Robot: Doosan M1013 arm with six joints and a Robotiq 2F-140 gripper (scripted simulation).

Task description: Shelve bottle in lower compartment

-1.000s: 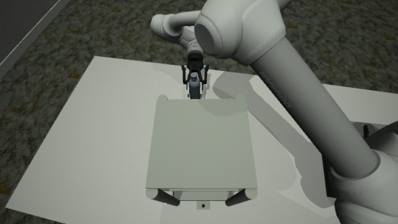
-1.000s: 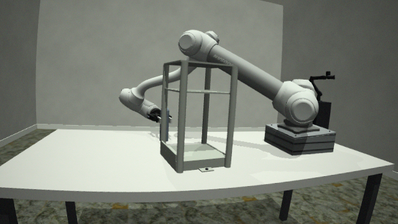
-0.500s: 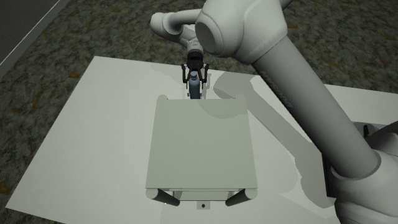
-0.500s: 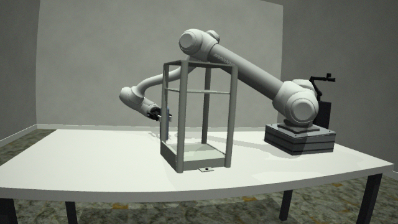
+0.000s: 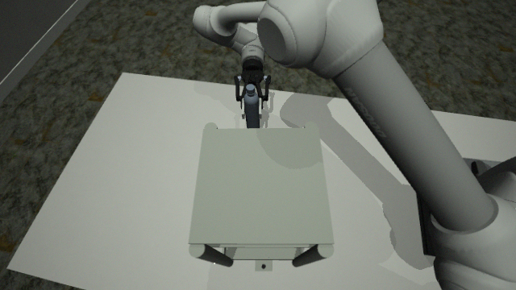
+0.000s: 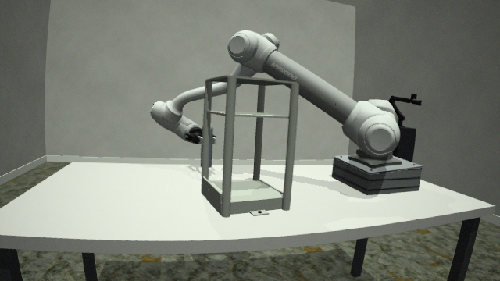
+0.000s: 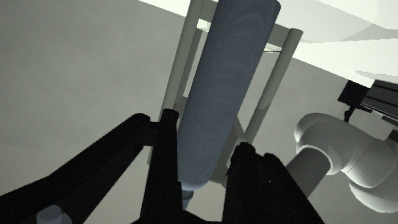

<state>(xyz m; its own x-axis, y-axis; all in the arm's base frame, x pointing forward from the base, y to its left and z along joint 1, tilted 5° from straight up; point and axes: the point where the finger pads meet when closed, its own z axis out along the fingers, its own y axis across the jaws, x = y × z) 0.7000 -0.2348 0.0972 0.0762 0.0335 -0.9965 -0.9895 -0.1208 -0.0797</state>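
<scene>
Now: the shelving unit 7 cm behind my hand, 33 cm to the left of it and 4 cm above it.
</scene>
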